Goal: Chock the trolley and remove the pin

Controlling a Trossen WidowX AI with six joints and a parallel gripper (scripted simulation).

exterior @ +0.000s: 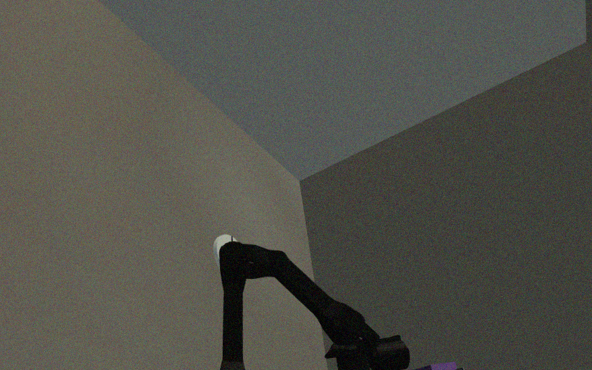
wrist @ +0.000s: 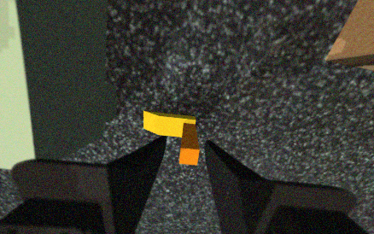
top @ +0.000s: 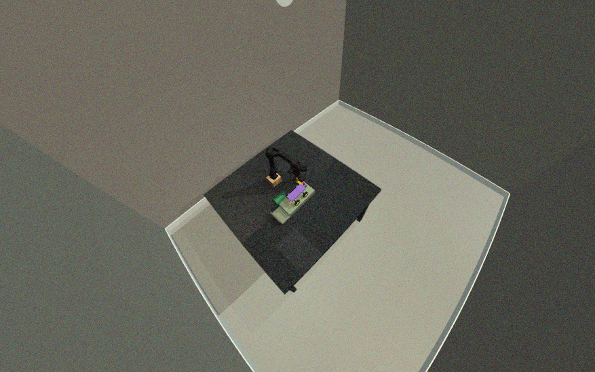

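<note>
Now: gripper tip 2 cm short of the yellow chock and 2 cm above it. From my gripper tip the other things lie so: green tray: 2 cm behind, 26 cm to the right, 5 cm below; red-headed stop pin: 13 cm ahead, 6 cm to the right, 9 cm above; purple trolley: 13 cm ahead, 17 cm to the right, 7 cm above.
</note>
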